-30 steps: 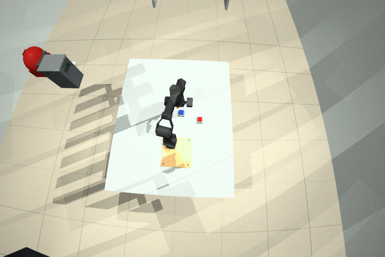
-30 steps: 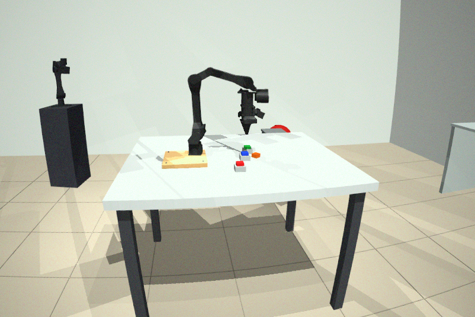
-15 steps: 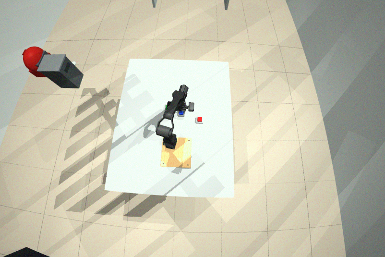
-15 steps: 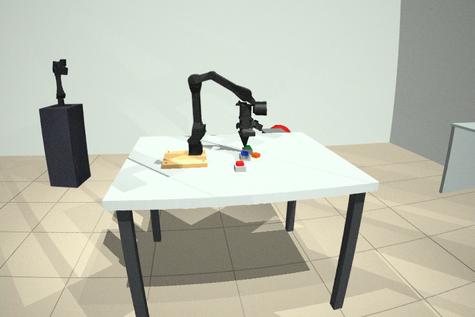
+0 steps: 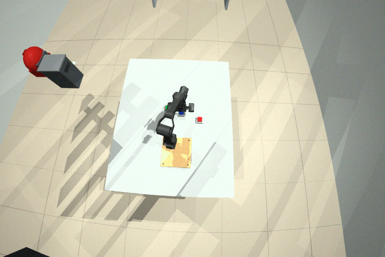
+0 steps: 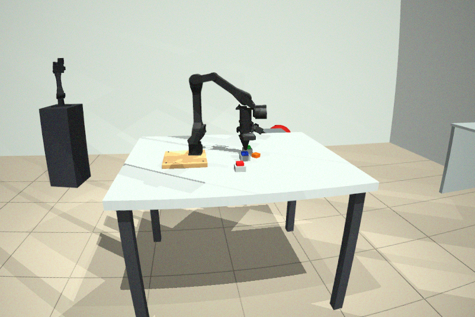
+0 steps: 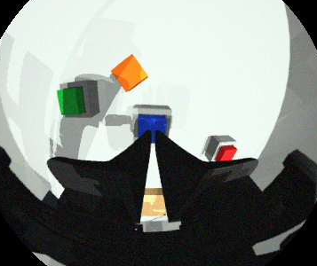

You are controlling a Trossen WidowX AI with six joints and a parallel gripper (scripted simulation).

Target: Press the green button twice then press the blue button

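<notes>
Now: the blue button 2 cm below my gripper tip. The rest, counted from my gripper tip: red button (14 cm to the right, 3 cm behind, 2 cm below); orange block (6 cm ahead, 4 cm to the left, 4 cm below); green button (11 cm to the left, 2 cm below, 2 cm ahead).
</notes>
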